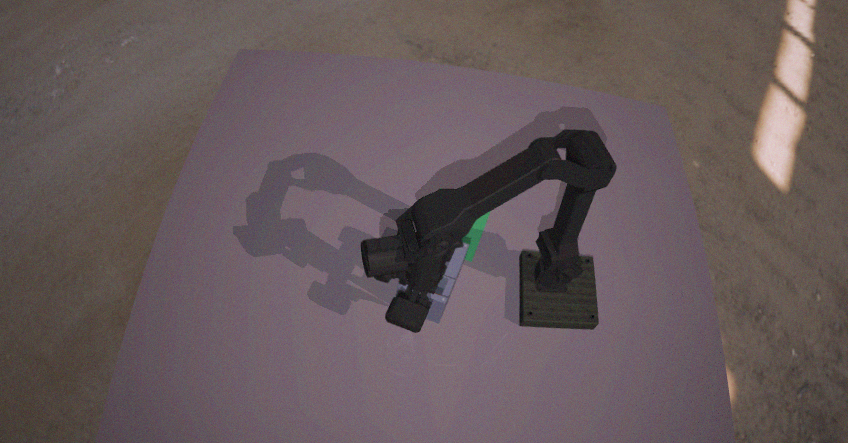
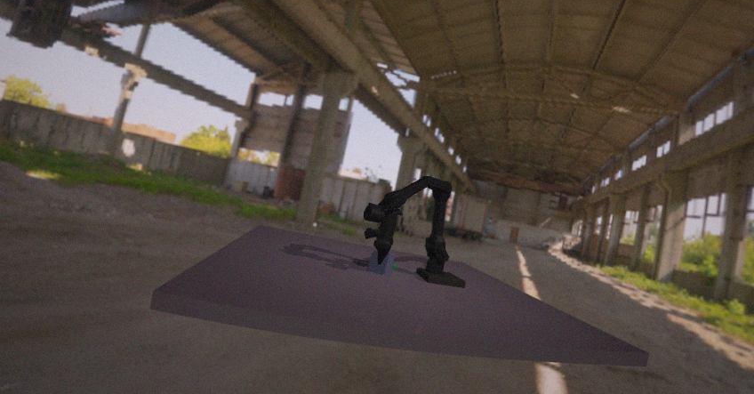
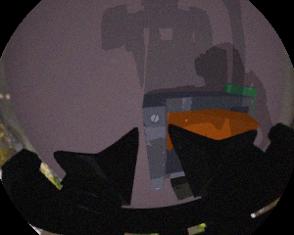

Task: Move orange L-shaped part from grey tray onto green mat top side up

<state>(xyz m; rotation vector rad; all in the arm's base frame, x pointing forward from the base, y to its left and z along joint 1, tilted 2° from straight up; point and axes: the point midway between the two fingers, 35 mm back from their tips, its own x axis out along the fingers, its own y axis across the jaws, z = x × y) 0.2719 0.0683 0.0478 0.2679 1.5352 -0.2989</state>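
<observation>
Now: gripper tip 20 mm past the orange L-shaped part and 40 mm to the left of it. From my gripper tip the other things lie so: green mat 80 mm behind, 210 mm to the right, 60 mm below.
</observation>
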